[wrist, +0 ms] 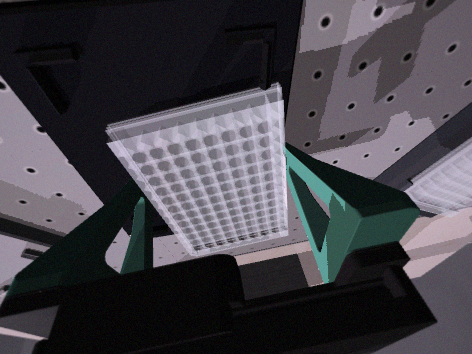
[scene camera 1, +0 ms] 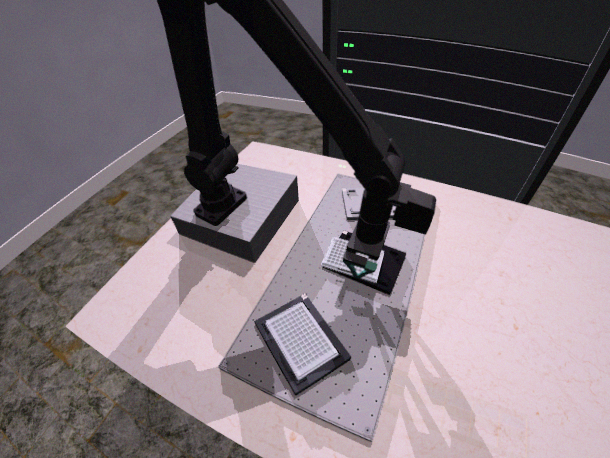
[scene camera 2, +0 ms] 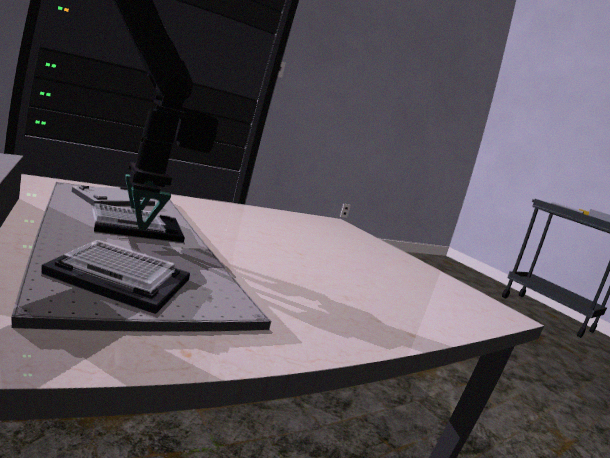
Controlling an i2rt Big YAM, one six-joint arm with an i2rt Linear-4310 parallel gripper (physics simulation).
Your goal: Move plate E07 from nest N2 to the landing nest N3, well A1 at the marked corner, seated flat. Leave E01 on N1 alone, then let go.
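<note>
My gripper (scene camera 1: 361, 267) (scene camera 2: 140, 217) (wrist: 213, 165) is shut on a clear 96-well plate, E07 (scene camera 1: 336, 254) (scene camera 2: 111, 214) (wrist: 205, 187), across its width. The plate hangs over the middle black nest (scene camera 1: 395, 265) (scene camera 2: 175, 231) (wrist: 150, 60), shifted to one side. Part of the nest, with raised corner stops, shows bare beyond the plate's end. The height of the gap beneath is hard to tell. Another plate, E01 (scene camera 1: 301, 340) (scene camera 2: 120, 265) (wrist: 447, 180), lies on the dark front nest (scene camera 1: 298, 386) (scene camera 2: 160, 301). A pale nest (scene camera 1: 348, 206) stands at the back, partly hidden by the arm. Nest labels and well A1 are not readable.
The nests stand on a perforated grey board (scene camera 1: 367, 405) (scene camera 2: 220, 305) (wrist: 345, 82) on the table. The arm's raised base block (scene camera 1: 272, 200) stands left of the board. A dark equipment rack (scene camera 1: 450, 147) rises behind the table. A cart (scene camera 2: 557, 295) stands on the floor at the right.
</note>
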